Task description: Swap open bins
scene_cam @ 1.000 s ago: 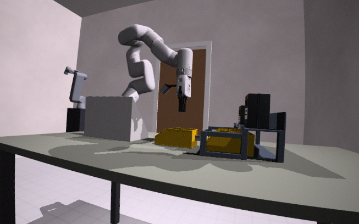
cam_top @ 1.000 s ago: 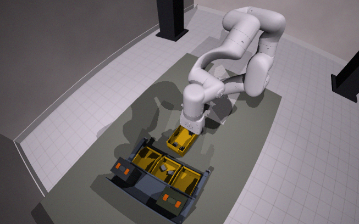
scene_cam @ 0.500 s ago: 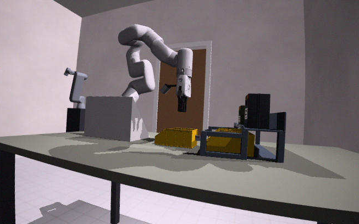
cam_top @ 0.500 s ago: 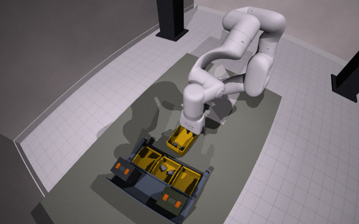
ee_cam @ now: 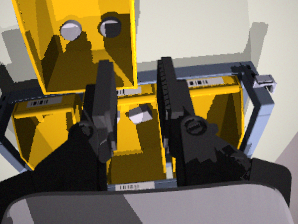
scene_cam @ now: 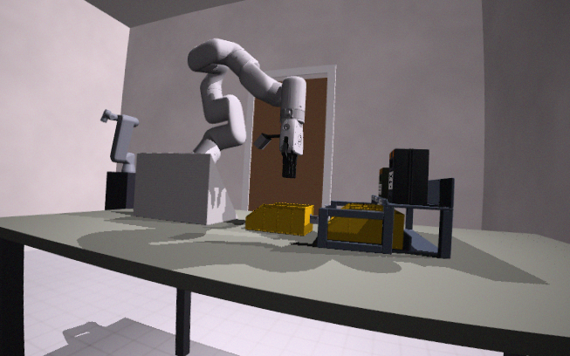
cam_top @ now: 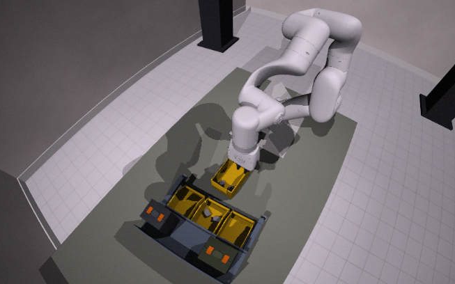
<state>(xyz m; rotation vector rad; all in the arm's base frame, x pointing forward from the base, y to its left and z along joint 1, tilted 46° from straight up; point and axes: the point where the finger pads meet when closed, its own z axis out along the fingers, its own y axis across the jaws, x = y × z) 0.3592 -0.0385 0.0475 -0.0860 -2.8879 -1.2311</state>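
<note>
The shelf's front bar is 120 mm ahead of my hand, 30 mm to the right of it and 160 mm below it. Also, from my hand: black box: 320 mm ahead, 140 mm to the right, 10 mm below.
</note>
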